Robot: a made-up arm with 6 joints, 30 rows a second.
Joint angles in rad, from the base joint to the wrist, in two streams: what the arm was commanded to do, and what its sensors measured. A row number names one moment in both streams.
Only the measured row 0 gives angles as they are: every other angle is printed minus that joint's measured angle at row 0.
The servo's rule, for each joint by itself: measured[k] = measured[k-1] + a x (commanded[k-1-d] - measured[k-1]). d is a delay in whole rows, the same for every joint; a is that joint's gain. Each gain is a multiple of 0.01, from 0.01 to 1. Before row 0 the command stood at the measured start. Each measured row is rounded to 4 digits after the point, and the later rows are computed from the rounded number. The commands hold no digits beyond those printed.
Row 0, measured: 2.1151 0.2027 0.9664 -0.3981 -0.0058 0.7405
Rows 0 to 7, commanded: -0.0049 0.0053 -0.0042 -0.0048 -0.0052 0.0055; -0.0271 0.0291 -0.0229 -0.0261 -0.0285 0.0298; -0.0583 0.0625 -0.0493 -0.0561 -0.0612 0.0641; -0.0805 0.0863 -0.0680 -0.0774 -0.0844 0.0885; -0.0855 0.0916 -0.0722 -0.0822 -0.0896 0.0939; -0.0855 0.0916 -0.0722 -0.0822 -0.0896 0.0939; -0.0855 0.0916 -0.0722 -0.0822 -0.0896 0.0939; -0.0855 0.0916 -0.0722 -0.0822 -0.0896 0.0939
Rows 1 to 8, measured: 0.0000 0.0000 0.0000 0.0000 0.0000 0.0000; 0.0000 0.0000 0.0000 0.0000 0.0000 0.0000; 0.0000 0.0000 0.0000 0.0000 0.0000 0.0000; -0.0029 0.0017 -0.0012 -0.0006 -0.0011 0.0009; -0.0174 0.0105 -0.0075 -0.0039 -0.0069 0.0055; -0.0419 0.0271 -0.0196 -0.0107 -0.0183 0.0149; -0.0651 0.0460 -0.0336 -0.0194 -0.0322 0.0267; -0.0773 0.0606 -0.0448 -0.0276 -0.0443 0.0375
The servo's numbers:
d 3
a 0.60 0.32 0.29 0.13 0.21 0.16

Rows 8 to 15, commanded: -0.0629 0.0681 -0.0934 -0.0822 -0.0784 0.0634; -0.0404 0.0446 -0.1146 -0.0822 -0.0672 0.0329; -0.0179 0.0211 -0.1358 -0.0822 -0.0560 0.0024; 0.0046 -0.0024 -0.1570 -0.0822 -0.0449 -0.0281; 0.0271 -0.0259 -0.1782 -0.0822 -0.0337 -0.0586; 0.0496 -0.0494 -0.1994 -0.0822 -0.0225 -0.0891; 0.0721 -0.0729 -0.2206 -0.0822 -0.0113 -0.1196; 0.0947 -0.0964 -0.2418 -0.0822 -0.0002 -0.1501
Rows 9 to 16, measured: -0.0822 0.0705 -0.0527 -0.0347 -0.0538 0.0465; -0.0842 0.0773 -0.0584 -0.0409 -0.0613 0.0541; -0.0850 0.0819 -0.0624 -0.0463 -0.0672 0.0605; -0.0717 0.0775 -0.0714 -0.0510 -0.0696 0.0610; -0.0529 0.0670 -0.0839 -0.0551 -0.0691 0.0565; -0.0319 0.0523 -0.0990 -0.0586 -0.0663 0.0478; -0.0100 0.0348 -0.1158 -0.0617 -0.0618 0.0357; 0.0123 0.0154 -0.1339 -0.0644 -0.0559 0.0206
